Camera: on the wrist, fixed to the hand. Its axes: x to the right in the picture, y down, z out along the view.
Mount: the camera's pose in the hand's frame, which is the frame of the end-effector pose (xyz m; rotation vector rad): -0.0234 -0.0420 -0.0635 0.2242 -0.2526 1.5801
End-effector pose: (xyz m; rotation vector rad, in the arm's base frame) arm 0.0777 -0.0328 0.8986 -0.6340 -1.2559 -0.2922
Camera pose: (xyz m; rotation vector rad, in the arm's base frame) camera 0.0982 -0.1069 0.8777 -1.2791 -0.6799 1.2398
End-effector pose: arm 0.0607 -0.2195 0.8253 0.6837 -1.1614 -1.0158
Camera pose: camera 0.1078 -0.2194 0.7611 -0.3098 -1.5427 0.3946
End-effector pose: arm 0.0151 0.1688 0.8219 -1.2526 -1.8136 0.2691
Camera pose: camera 0.0386 0.1112 0.8717 -2.2649 -0.5252 1.4539
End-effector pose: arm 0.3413 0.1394 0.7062 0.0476 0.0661 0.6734
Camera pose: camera 0.3443 0.0934 0.6412 0.4286 -0.1693 2.2286
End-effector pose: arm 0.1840 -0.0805 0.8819 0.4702 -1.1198 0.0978
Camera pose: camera 0.2400 -0.0885 0.8259 -0.3253 -1.5005 1.5786
